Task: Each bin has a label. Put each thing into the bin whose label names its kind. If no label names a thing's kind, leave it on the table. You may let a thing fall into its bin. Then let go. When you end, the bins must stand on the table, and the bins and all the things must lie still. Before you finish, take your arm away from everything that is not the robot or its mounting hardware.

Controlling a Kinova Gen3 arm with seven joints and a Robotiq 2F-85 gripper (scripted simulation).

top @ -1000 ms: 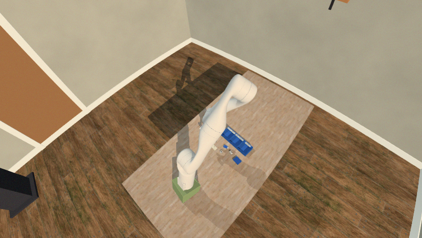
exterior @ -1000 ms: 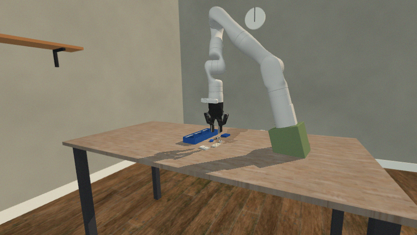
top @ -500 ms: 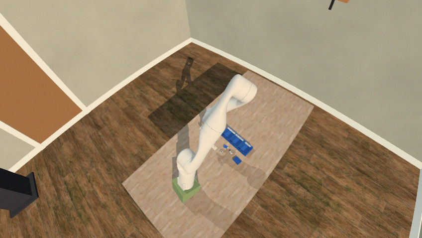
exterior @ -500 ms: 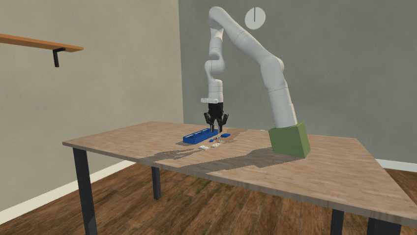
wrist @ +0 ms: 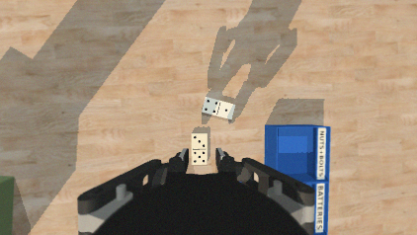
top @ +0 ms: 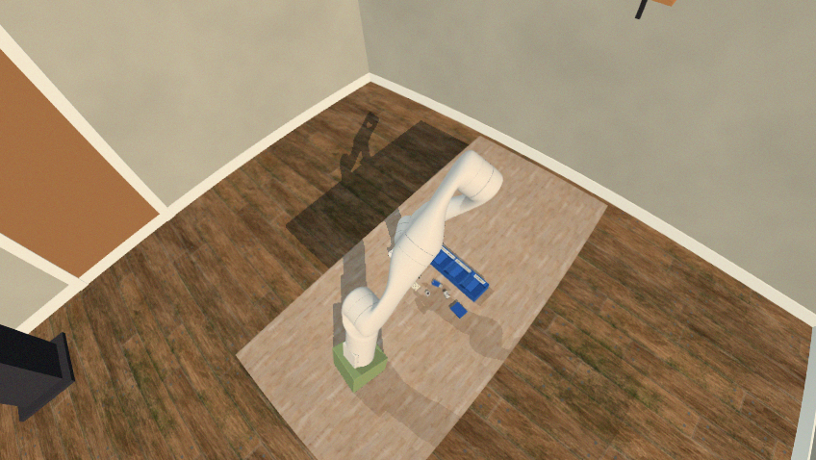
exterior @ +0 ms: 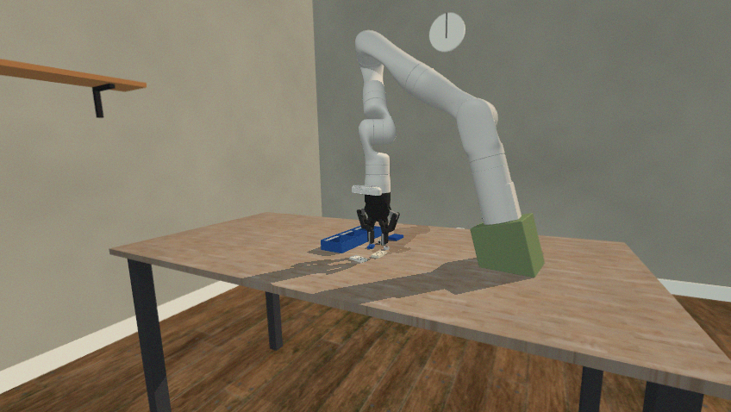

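Now: hand 5 cm above the white tile. Round my hand: flat blue block: 4 cm ahead, 20 cm to the right, 5 cm below; then grey ring: 1 cm ahead, 7 cm to the right, 5 cm below.
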